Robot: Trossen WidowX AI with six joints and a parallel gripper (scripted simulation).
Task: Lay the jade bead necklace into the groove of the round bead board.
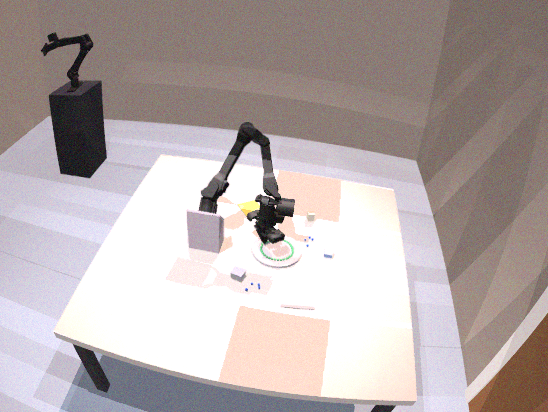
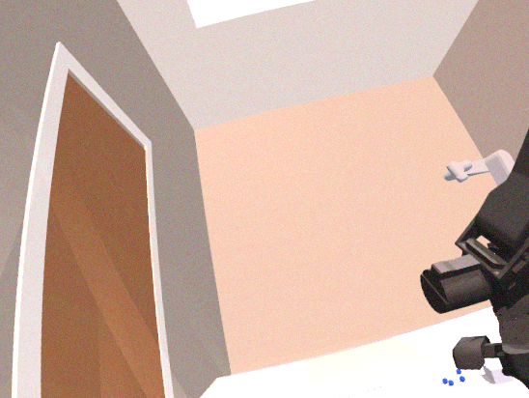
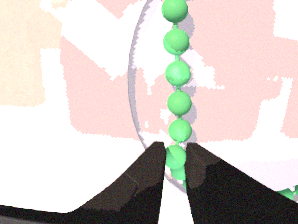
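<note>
My gripper tip is 6 cm short of the round white bead board, 2 cm to the left of it and 1 cm above it. Also, from my gripper tip: yellow sheet 9 cm behind, 23 cm to the left, 2 cm below; blue block 27 cm ahead, 1 cm to the left, 1 cm below; cream block 18 cm ahead, 23 cm to the left.
</note>
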